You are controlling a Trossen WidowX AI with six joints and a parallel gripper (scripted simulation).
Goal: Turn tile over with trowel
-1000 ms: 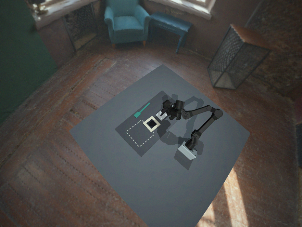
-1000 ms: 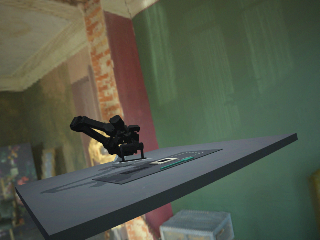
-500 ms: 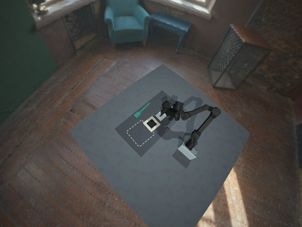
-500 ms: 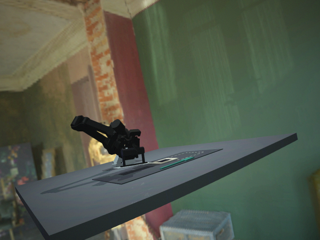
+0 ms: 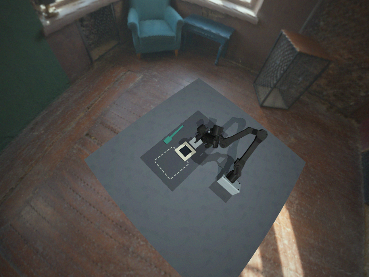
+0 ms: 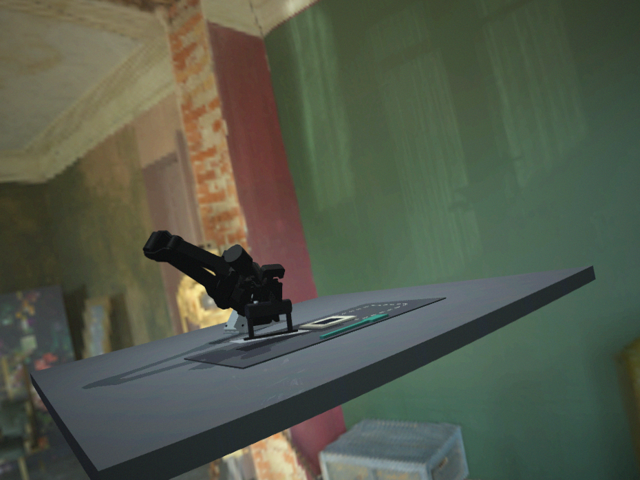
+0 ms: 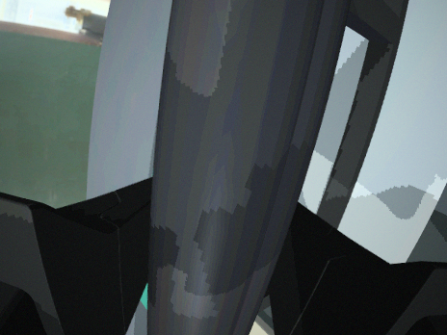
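My gripper tip is 11 cm to the right of the dark mat, 8 cm above it and 1 cm past it. Round my gripper tip: square tile 15 cm to the left, 5 cm below, 4 cm behind.
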